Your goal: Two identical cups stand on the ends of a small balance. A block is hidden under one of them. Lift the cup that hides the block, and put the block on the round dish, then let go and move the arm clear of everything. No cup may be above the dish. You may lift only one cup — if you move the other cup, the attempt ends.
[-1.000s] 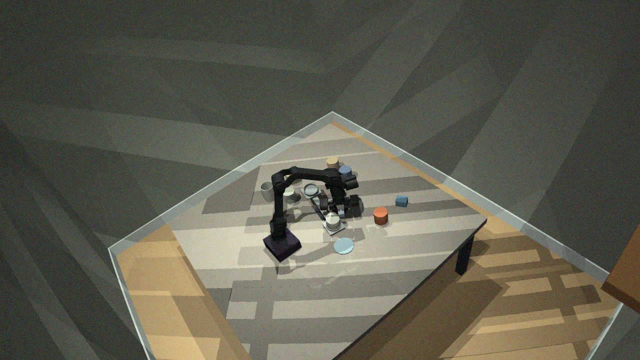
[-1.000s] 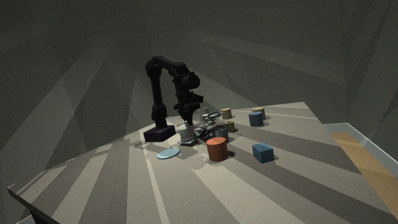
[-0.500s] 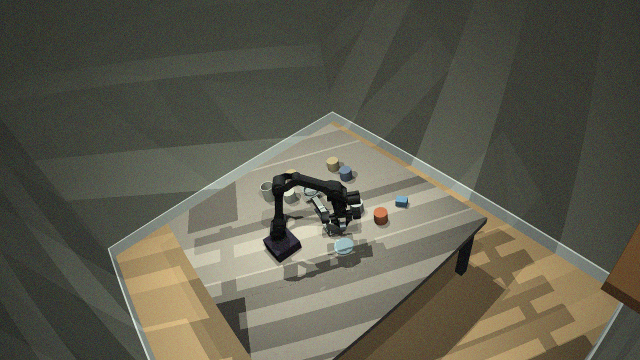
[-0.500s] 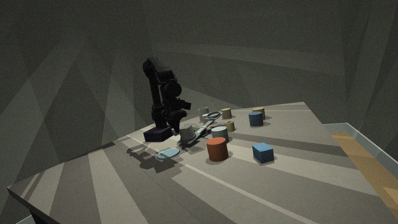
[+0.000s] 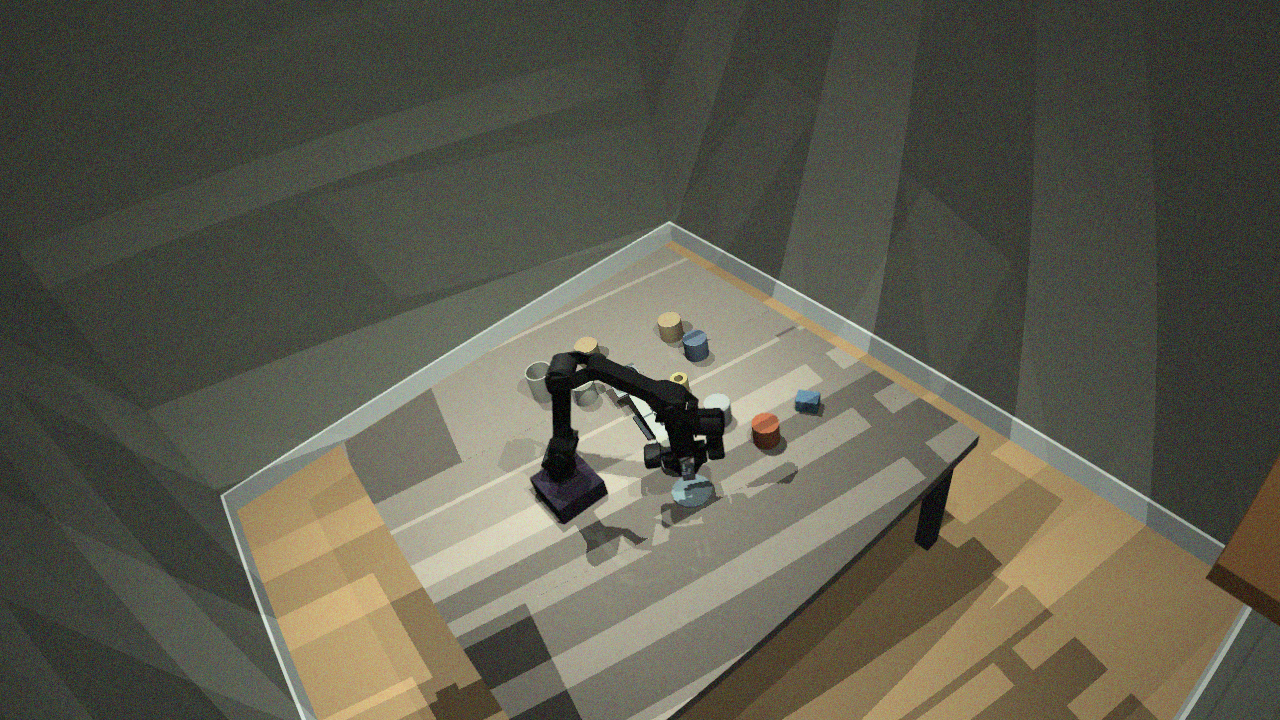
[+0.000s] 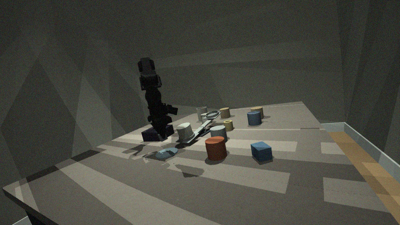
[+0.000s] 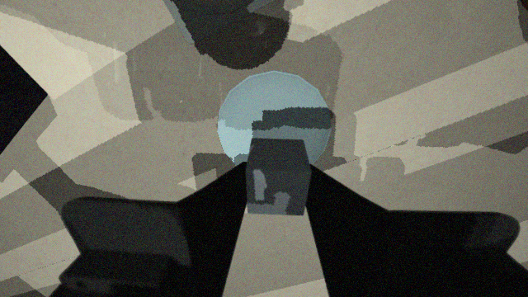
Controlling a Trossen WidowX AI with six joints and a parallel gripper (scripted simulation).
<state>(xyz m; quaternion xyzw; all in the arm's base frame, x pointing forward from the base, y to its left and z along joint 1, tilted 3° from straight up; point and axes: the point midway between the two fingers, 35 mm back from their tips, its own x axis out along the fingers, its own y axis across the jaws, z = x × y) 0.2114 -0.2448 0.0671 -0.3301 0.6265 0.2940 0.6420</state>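
The grey block is 10 mm above my gripper tip. Also, from my gripper tip: grey cylinder 230 mm ahead, 120 mm to the left, 40 mm below; round pale-blue dish 70 mm below; orange cylinder 230 mm ahead, 30 mm to the right, 40 mm below.
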